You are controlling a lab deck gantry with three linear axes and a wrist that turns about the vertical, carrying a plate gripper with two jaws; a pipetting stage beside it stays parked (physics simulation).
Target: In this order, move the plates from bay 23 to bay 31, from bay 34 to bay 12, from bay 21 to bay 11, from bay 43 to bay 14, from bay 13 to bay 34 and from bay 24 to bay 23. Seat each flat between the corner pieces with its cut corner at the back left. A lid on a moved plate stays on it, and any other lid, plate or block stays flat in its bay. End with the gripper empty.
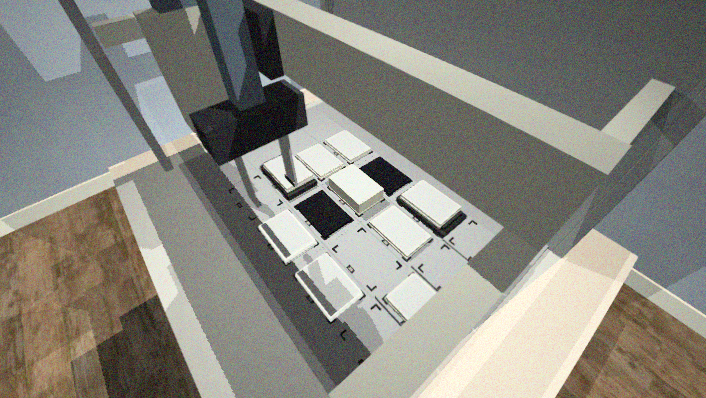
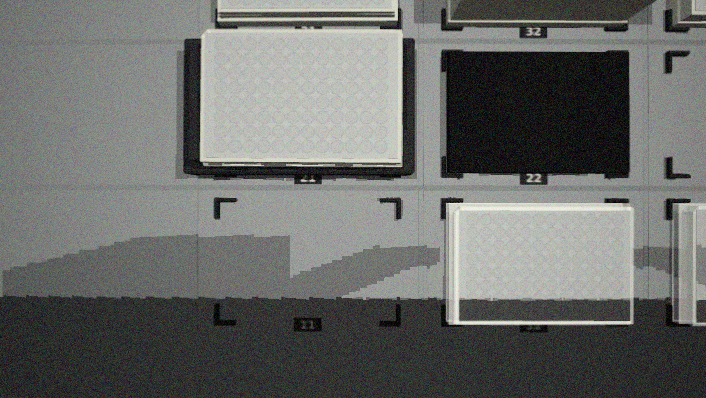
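Note:
My gripper is open and empty, its two jaws raised above the bay 12 plate, which lies flat with its cut corner at the back left. The white plate of bay 21 sits on a dark base, cut corner at the back left. Bay 11 in front of it holds no plate. A plate lies in bay 31. The bay 43 plate stands on a dark base. Plates lie in bay 13 and bay 24. Bays 23 and 34 hold no plate.
A tall pale block stands in bay 32. Dark blocks lie in bay 22 and bay 42. More plates lie in bay 41 and bay 33. The enclosure's front rail partly hides the right end.

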